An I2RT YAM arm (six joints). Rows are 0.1 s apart.
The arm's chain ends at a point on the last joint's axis. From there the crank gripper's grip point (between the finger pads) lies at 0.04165 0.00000 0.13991 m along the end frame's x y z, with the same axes.
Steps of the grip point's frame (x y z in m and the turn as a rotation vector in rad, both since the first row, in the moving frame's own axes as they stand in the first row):
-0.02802, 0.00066, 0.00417, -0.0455, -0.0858, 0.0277
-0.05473, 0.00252, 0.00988, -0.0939, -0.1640, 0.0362
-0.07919, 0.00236, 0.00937, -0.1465, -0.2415, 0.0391
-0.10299, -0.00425, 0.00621, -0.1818, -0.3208, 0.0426
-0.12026, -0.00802, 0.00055, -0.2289, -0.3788, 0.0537
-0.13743, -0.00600, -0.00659, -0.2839, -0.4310, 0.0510
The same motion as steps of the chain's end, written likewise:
-0.01578, -0.00676, 0.00129, -0.0455, -0.0858, 0.0277
-0.03110, -0.01194, 0.00565, -0.0939, -0.1640, 0.0362
-0.04422, -0.01954, 0.00511, -0.1465, -0.2415, 0.0391
-0.05644, -0.03109, 0.00272, -0.1818, -0.3208, 0.0426
-0.06516, -0.04153, -0.00098, -0.2289, -0.3788, 0.0537
-0.07497, -0.04698, -0.00523, -0.2839, -0.4310, 0.0510

